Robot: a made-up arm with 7 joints. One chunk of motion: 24 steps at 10 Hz.
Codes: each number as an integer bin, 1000 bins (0 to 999) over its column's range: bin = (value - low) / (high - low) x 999, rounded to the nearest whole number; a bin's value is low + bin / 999 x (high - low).
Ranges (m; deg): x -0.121..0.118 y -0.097..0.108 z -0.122..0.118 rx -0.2..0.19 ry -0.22..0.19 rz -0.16..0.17
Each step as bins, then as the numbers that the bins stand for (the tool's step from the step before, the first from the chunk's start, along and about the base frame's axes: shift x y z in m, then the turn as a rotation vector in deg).
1 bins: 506 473 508 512 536 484
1 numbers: 0.00006 0.00006 0.00004 0.000 0.000 0.000
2 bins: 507 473 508 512 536 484
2 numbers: 0.00029 0.00006 0.00004 0.000 0.000 0.000
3 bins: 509 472 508 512 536 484
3 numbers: 0.00077 -0.00014 0.00004 0.000 0.000 0.000
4 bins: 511 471 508 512 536 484
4 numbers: 0.00125 -0.00035 0.00004 0.000 0.000 0.000
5 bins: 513 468 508 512 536 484
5 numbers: 0.00173 -0.00096 0.00004 0.000 0.000 0.000
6 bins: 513 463 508 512 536 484
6 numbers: 0.00173 -0.00199 0.00004 0.000 0.000 0.000
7 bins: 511 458 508 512 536 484
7 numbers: 0.00125 -0.00302 0.00004 0.000 0.000 0.000
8 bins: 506 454 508 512 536 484
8 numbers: 0.00006 -0.00384 0.00004 0.000 0.000 0.000
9 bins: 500 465 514 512 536 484
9 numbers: -0.00138 -0.00158 0.00148 0.000 0.000 0.000
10 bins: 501 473 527 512 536 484
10 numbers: -0.00114 0.00006 0.00461 0.000 0.000 0.000
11 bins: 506 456 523 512 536 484
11 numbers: 0.00006 -0.00343 0.00365 0.000 0.000 0.000
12 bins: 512 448 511 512 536 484
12 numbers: 0.00149 -0.00507 0.00076 0.000 0.000 0.000
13 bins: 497 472 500 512 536 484
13 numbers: -0.00210 -0.00014 -0.00188 0.000 0.000 0.000
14 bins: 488 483 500 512 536 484
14 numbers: -0.00425 0.00211 -0.00188 0.000 0.000 0.000
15 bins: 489 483 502 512 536 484
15 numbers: -0.00401 0.00211 -0.00140 0.000 0.000 0.000
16 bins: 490 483 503 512 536 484
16 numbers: -0.00377 0.00211 -0.00116 0.000 0.000 0.000
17 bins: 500 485 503 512 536 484
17 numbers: -0.00138 0.00252 -0.00116 0.000 0.000 0.000
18 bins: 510 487 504 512 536 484
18 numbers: 0.00101 0.00293 -0.00092 0.000 0.000 0.000
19 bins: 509 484 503 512 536 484
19 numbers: 0.00077 0.00232 -0.00116 0.000 0.000 0.000
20 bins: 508 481 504 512 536 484
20 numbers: 0.00053 0.00170 -0.00092 0.000 0.000 0.000
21 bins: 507 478 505 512 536 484
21 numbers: 0.00029 0.00109 -0.00068 0.000 0.000 0.000
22 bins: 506 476 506 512 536 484
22 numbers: 0.00006 0.00068 -0.00044 0.000 0.000 0.000
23 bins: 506 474 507 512 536 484
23 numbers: 0.00006 0.00027 -0.00020 0.000 0.000 0.000
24 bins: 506 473 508 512 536 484
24 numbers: 0.00006 0.00006 0.00004 0.000 0.000 0.000
